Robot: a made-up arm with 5 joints. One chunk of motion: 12 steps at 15 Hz.
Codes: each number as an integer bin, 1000 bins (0 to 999) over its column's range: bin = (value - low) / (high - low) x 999, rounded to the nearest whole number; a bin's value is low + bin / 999 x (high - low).
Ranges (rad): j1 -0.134..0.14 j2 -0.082..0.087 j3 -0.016..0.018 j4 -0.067..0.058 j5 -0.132..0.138
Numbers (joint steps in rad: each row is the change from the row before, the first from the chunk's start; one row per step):
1: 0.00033 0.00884 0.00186 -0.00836 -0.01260
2: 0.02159 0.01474 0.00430 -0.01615 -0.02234
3: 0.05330 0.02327 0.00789 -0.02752 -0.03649
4: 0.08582 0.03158 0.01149 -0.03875 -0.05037
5: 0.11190 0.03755 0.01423 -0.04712 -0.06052
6: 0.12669 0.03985 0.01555 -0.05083 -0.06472
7: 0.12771 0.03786 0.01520 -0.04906 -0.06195
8: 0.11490 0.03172 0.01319 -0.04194 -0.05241
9: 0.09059 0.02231 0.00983 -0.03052 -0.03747
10: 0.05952 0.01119 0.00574 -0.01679 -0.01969
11: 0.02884 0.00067 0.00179 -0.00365 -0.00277
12: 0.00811 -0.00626 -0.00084 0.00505 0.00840
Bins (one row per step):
1: 490 537 525 469 442
2: 567 572 596 406 406
3: 683 622 702 316 353
4: 801 671 808 226 302
5: 897 707 888 159 264
6: 950 720 927 129 249
7: 954 709 917 143 259
8: 907 672 858 200 294
9: 819 617 759 292 350
10: 706 551 639 401 416
11: 594 489 523 506 478
12: 518 448 445 576 519

